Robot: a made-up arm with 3 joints. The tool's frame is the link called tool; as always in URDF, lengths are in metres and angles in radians.
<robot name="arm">
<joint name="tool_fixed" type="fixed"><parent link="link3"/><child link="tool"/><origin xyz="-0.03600 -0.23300 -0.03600" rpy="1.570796 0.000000 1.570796"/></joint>
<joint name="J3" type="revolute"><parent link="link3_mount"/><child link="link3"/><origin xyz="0.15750 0.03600 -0.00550" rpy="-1.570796 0.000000 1.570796"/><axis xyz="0 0 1"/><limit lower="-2.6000" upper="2.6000" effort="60" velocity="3"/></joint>
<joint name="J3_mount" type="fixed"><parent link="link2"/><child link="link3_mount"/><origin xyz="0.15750 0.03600 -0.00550" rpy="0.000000 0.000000 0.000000"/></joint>
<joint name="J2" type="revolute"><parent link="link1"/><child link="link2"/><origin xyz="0.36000 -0.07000 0.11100" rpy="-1.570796 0.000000 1.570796"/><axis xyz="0 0 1"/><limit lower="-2.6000" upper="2.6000" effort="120" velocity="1.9"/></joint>
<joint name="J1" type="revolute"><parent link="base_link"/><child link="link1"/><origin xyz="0.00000 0.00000 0.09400" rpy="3.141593 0.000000 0.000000"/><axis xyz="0 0 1"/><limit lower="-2.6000" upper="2.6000" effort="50" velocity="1.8"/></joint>
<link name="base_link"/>
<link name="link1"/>
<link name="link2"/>
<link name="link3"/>
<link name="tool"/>
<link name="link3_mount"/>
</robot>
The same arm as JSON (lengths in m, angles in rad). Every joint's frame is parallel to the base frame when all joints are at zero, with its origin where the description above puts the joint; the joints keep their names.
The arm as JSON. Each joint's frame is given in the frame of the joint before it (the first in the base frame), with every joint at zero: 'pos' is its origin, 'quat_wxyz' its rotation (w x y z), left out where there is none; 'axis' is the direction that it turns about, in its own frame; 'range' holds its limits. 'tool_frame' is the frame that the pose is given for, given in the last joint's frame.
{"length_unit": "m", "angle_unit": "rad", "joints": [
  {"joint": "J1", "pos": [0.0, 0.0, 0.094], "axis": [0.0, 0.0, -1.0], "range": [-2.6, 2.6]},
  {"joint": "J2", "pos": [0.36, 0.07, -0.111], "axis": [-1.0, 0.0, 0.0], "range": [-2.6, 2.6]},
  {"joint": "J3", "pos": [0.011, -0.315, 0.072], "axis": [0.0, 1.0, 0.0], "range": [-2.6, 2.6]}
], "tool_frame": {"pos": [-0.233, -0.036, -0.036], "quat_wxyz": [1.0, 0.0, 0.0, 0.0]}}

